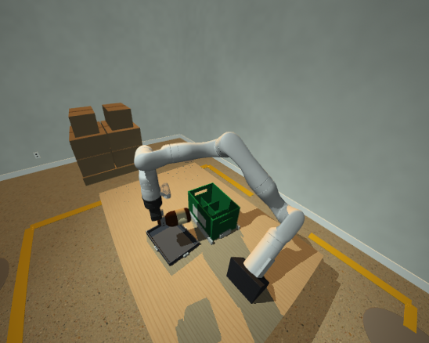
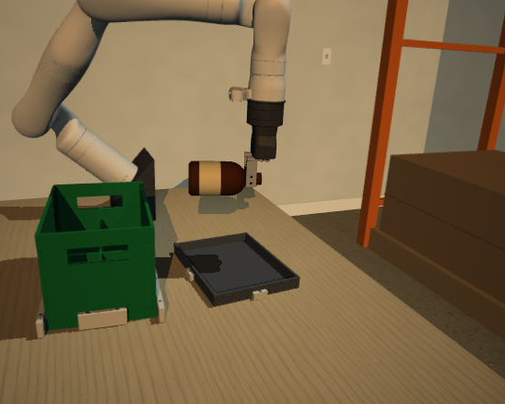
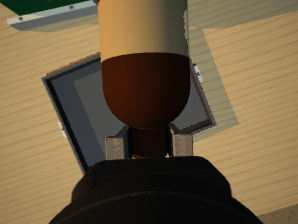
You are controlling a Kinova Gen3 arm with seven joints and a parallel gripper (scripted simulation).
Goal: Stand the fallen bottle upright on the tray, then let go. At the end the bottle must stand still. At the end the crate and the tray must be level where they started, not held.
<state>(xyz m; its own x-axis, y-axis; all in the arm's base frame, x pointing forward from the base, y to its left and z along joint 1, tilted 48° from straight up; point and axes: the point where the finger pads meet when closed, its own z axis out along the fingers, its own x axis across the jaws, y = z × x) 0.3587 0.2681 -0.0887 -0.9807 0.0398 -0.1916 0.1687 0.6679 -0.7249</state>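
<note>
Now: hand 1 cm past the brown bottle, 5 cm to the left of it and 1 cm above it. Round my hand: dark tray 3 cm ahead, 4 cm to the right, 19 cm below; green crate 4 cm ahead, 31 cm to the right, 12 cm below.
</note>
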